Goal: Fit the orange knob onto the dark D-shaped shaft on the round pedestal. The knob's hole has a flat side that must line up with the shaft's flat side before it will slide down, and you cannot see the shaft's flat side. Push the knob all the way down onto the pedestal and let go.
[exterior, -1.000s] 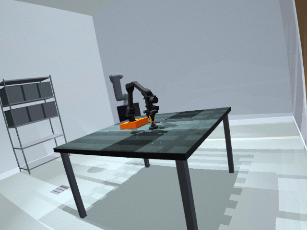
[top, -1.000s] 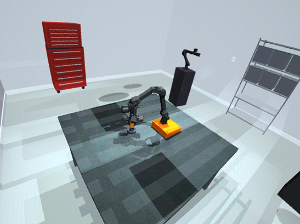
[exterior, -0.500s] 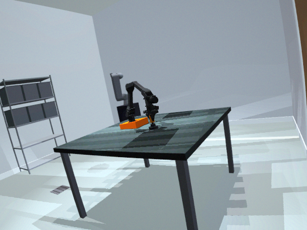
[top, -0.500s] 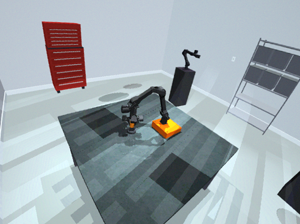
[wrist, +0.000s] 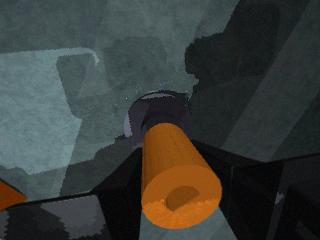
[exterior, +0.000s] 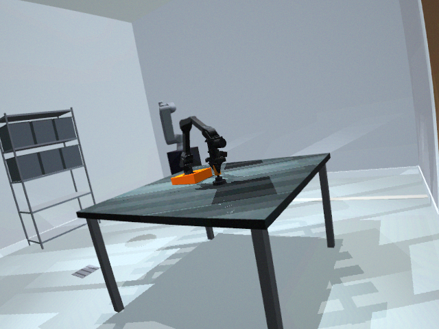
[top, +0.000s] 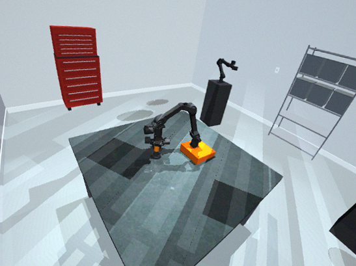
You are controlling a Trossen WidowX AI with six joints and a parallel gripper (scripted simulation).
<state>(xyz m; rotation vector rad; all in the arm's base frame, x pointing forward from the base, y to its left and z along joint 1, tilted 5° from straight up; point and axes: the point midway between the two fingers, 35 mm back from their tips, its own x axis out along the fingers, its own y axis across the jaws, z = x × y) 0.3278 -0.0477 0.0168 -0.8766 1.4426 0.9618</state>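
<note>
My gripper tip is 20 mm below the orange knob. Also, from my gripper tip: round pedestal (40 mm below).
</note>
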